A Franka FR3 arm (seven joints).
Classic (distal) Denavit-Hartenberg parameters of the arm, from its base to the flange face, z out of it. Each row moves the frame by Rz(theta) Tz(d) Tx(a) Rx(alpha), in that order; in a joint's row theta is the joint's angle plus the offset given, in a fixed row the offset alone. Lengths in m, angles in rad.
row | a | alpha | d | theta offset
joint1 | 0 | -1.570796 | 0.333 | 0
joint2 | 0 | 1.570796 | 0 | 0
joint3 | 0.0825 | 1.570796 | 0.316 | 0
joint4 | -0.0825 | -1.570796 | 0 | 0
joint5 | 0 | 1.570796 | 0.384 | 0
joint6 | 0.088 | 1.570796 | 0 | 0
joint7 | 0 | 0 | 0.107 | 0
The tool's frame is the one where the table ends.
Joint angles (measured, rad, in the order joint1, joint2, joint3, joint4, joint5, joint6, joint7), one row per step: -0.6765, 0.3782, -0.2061, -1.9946, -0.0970, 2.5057, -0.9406; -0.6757, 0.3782, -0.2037, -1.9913, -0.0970, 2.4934, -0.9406; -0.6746, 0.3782, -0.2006, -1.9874, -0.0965, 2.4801, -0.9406; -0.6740, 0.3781, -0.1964, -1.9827, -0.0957, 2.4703, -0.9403; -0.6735, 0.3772, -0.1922, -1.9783, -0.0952, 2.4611, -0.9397; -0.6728, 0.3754, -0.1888, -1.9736, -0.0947, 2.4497, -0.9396; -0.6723, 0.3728, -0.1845, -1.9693, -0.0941, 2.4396, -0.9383; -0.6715, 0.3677, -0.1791, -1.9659, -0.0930, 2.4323, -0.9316; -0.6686, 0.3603, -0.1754, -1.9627, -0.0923, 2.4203, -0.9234; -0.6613, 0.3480, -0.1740, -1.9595, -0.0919, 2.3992, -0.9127; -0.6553, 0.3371, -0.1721, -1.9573, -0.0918, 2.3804, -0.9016; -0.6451, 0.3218, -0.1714, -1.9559, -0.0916, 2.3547, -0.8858; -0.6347, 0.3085, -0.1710, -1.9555, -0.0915, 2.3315, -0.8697
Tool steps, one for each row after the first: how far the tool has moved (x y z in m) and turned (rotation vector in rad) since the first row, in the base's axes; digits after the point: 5 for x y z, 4 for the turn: 0.00127, 0.00124, 0.00008, 0.0069, 0.0058, 0.0015; 0.00304, 0.00282, 0.00030, 0.0144, 0.0115, 0.0036; 0.00551, 0.00426, 0.00123, 0.0192, 0.0137, 0.0062; 0.00792, 0.00569, 0.00259, 0.0232, 0.0153, 0.0087; 0.00999, 0.00694, 0.00446, 0.0277, 0.0177, 0.0109; 0.01239, 0.00848, 0.00675, 0.0314, 0.0184, 0.0126; 0.01548, 0.01056, 0.01043, 0.0326, 0.0143, 0.0104; 0.01841, 0.01315, 0.01506, 0.0351, 0.0123, 0.0069; 0.02167, 0.01718, 0.02193, 0.0401, 0.0132, 0.0022; 0.02439, 0.02103, 0.02770, 0.0450, 0.0144, -0.0033; 0.02769, 0.02678, 0.03521, 0.0521, 0.0171, -0.0113; 0.03077, 0.03265, 0.04130, 0.0592, 0.0206, -0.0194
